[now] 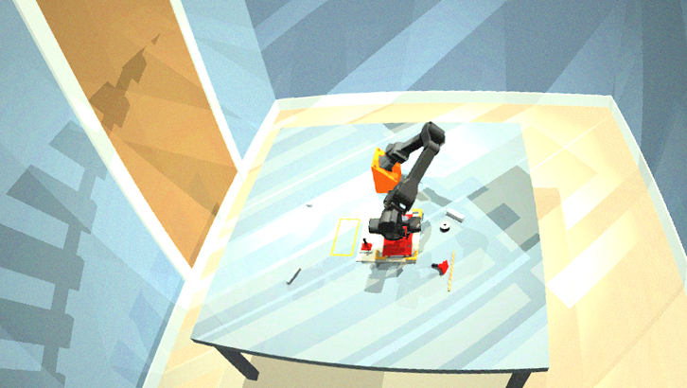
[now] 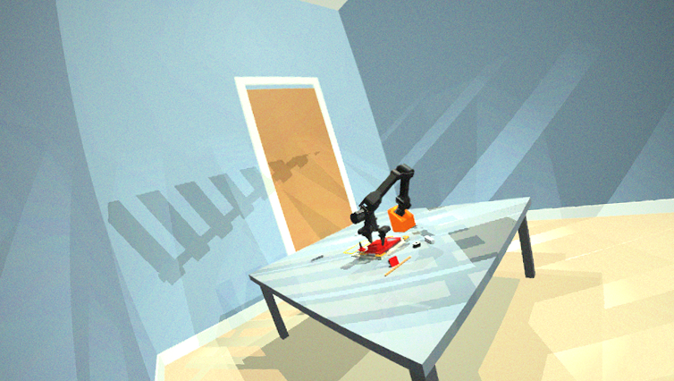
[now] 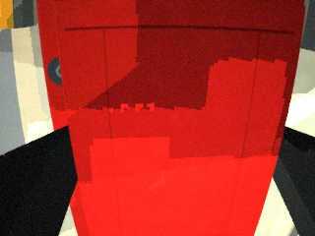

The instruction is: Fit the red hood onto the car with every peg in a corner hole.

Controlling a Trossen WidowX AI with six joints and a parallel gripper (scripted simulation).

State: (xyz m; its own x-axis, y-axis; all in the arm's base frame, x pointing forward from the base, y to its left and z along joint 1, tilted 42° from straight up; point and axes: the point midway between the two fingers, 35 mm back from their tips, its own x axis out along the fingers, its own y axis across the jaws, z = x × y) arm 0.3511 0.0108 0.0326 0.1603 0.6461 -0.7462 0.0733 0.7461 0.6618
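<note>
Right now my gripper tip is 10 mm below the red hood. From my gripper tip the other things lie so: wooden stick 190 mm to the left, 140 mm ahead, 30 mm below; then black wheel 190 mm to the left, 70 mm behind, 30 mm below.
</note>
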